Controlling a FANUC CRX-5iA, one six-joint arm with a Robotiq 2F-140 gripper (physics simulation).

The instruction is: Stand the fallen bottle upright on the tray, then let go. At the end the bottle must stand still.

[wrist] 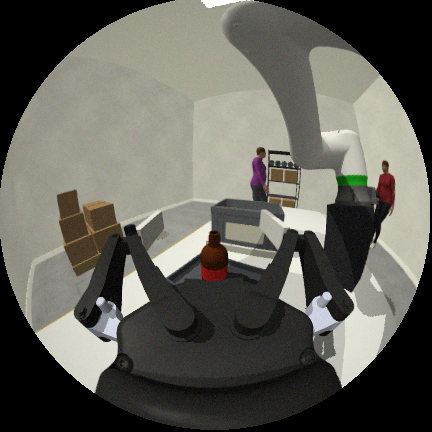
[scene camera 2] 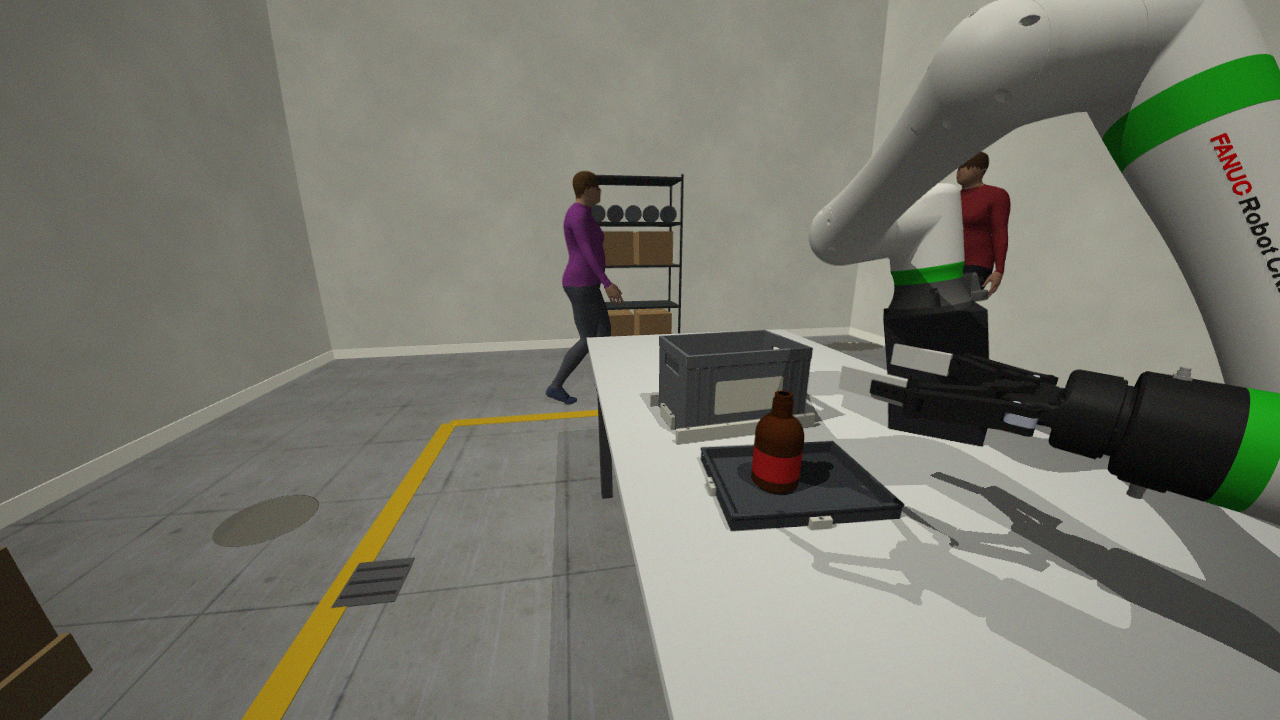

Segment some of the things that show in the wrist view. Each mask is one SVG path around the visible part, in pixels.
The gripper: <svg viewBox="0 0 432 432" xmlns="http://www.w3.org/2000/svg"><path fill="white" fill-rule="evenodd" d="M354 303L338 282L315 233L304 230L303 234L298 234L297 230L289 229L287 224L266 209L261 209L259 228L277 248L277 252L256 284L243 281L242 277L216 281L184 278L183 282L171 286L147 253L164 228L162 210L156 210L136 227L135 224L125 225L124 237L120 237L119 233L109 235L88 287L74 307L73 315L102 341L117 342L117 355L100 373L95 394L130 413L156 422L194 429L235 429L265 424L296 414L342 388L334 367L315 352L312 336L327 335L352 312ZM131 254L149 301L123 317L123 270L125 256ZM294 251L298 251L301 264L305 313L278 298Z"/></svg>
A grey crate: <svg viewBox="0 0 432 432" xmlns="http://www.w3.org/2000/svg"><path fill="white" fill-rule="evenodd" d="M210 206L211 230L219 231L220 242L277 251L277 248L259 228L261 209L268 210L283 221L284 212L280 203L224 198Z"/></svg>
A dark tray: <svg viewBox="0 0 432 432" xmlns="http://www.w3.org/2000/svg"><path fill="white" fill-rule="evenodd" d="M226 278L242 277L243 281L256 284L265 269L228 258ZM200 252L165 277L171 286L183 282L184 278L201 279Z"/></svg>
